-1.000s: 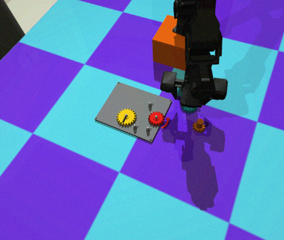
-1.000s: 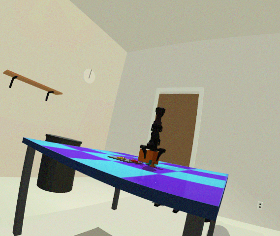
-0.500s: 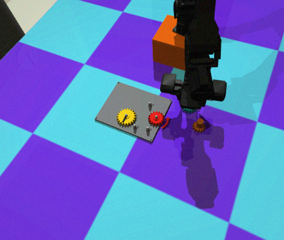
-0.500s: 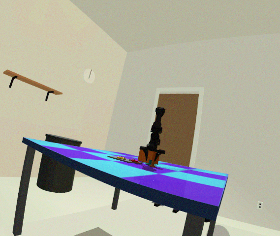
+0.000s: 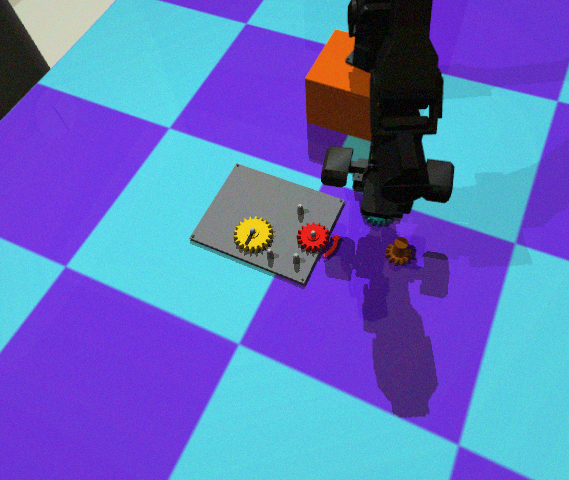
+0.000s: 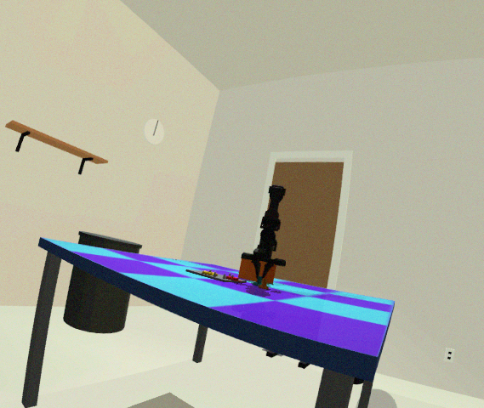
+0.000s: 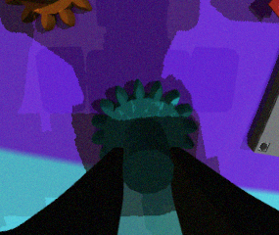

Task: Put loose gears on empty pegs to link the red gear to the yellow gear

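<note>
My gripper tip is now 7 cm to the right of the small orange gear, 5 cm short of it and 1 cm above it. The rest, counted from my gripper tip: yellow gear (15 cm to the right, 15 cm ahead, 1 cm below); teal gear (1 cm below); red arrow (10 cm ahead, 3 cm to the right, 2 cm below).
</note>
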